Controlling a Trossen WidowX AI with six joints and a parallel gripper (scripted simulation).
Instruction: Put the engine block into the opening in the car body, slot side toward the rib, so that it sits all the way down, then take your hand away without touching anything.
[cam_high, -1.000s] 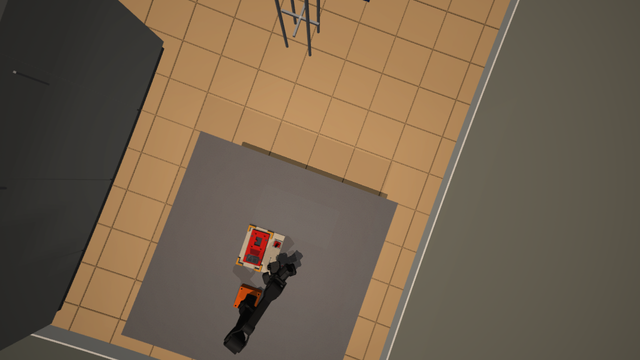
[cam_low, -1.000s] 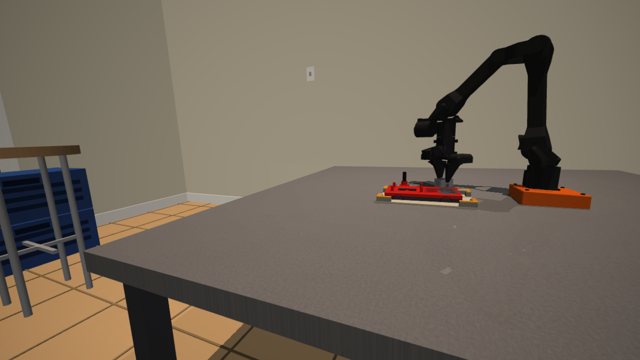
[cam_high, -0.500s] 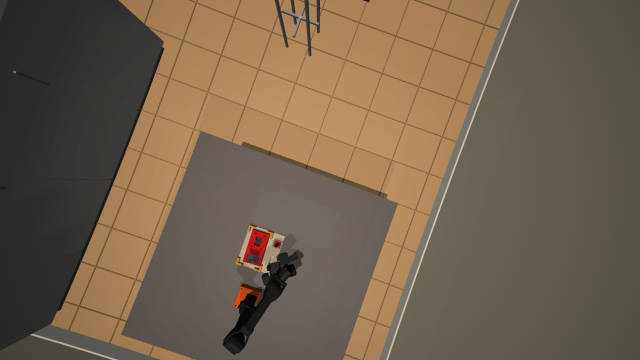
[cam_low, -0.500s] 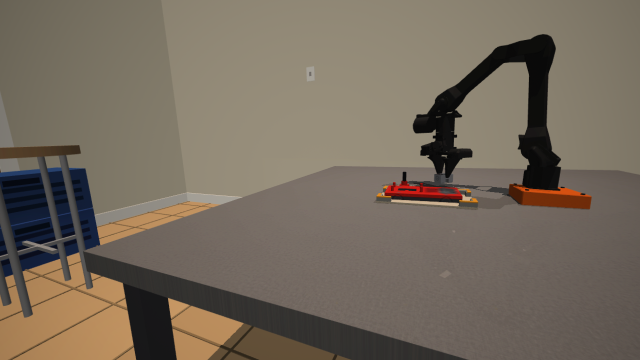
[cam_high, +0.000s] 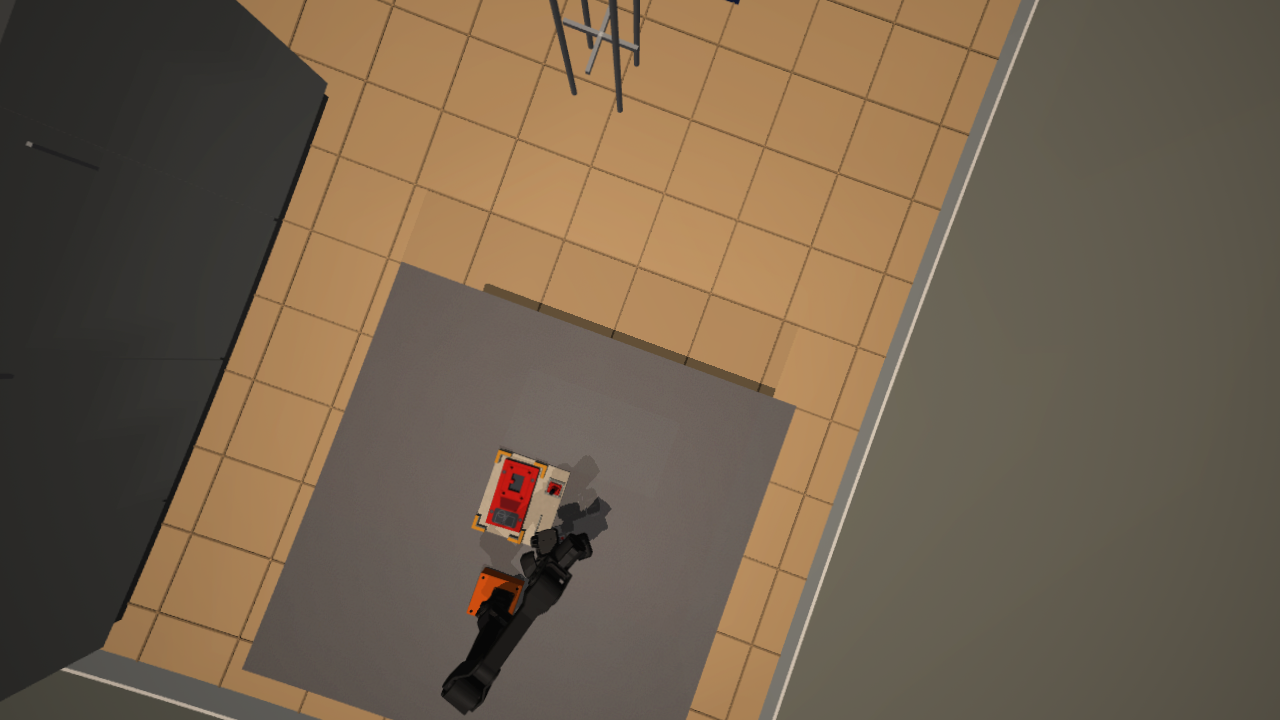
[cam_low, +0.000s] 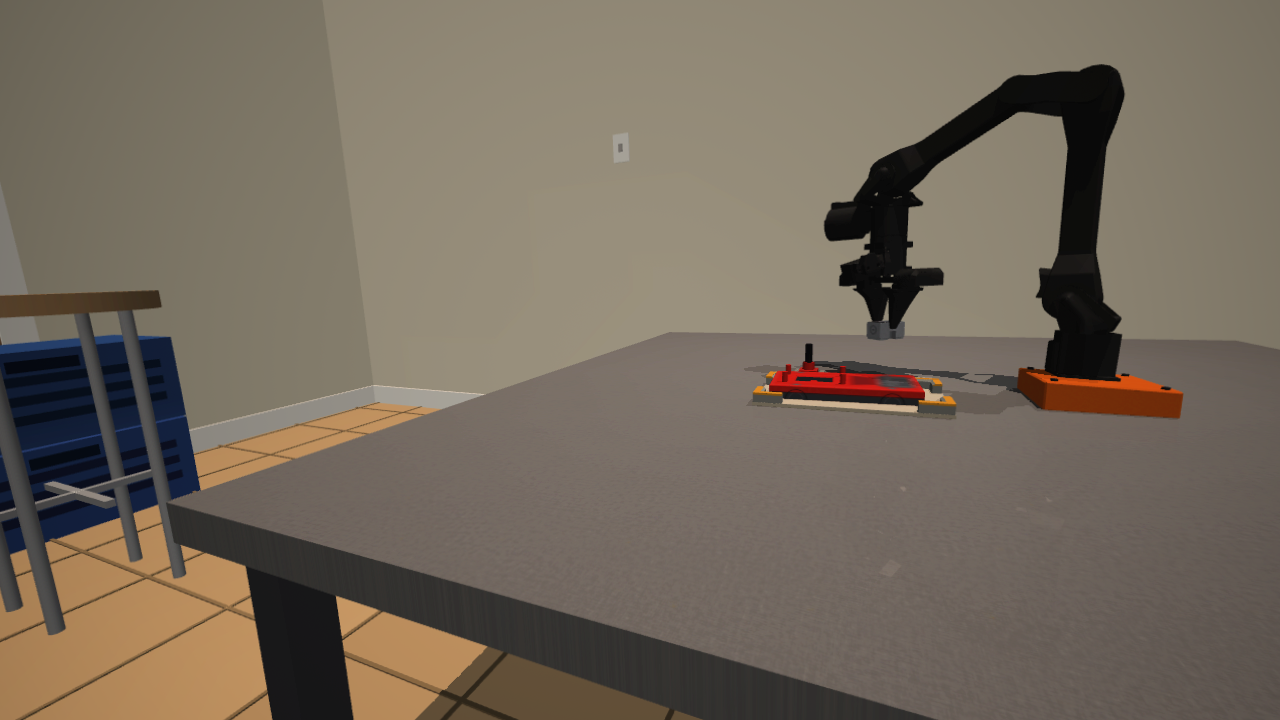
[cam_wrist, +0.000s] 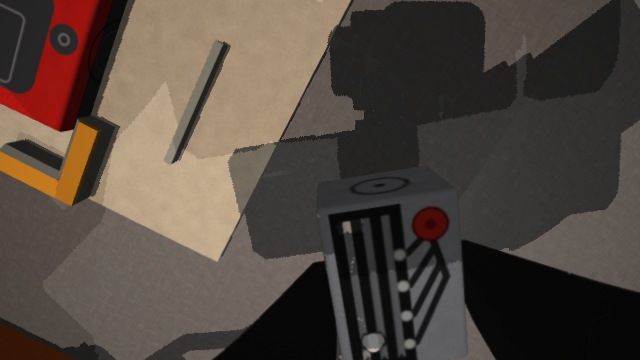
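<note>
Now: gripper tip 180 mm to the right of the thin grey bar, 70 mm above it and 50 mm short of it. From my gripper tip the other things lie so: grey engine block 10 mm below.
</note>
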